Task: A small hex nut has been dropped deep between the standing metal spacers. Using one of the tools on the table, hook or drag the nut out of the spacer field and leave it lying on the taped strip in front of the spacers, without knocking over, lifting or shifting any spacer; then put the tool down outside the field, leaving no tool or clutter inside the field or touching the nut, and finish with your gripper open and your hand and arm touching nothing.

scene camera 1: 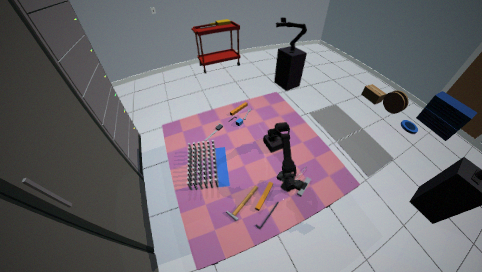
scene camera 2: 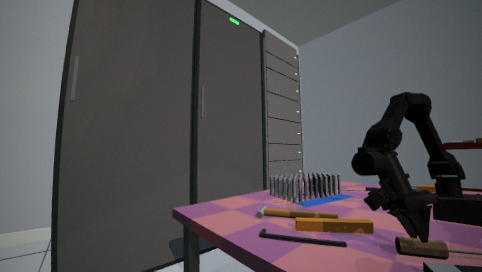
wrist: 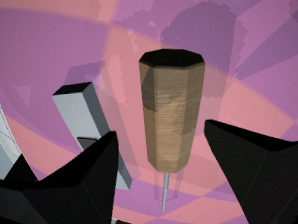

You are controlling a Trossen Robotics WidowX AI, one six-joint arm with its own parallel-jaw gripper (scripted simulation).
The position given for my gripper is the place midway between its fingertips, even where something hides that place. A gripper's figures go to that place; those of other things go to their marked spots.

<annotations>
My gripper (wrist: 162,132) is 10 cm from the lens. A grey block (wrist: 78,103): 13 cm from the lens.
</annotations>
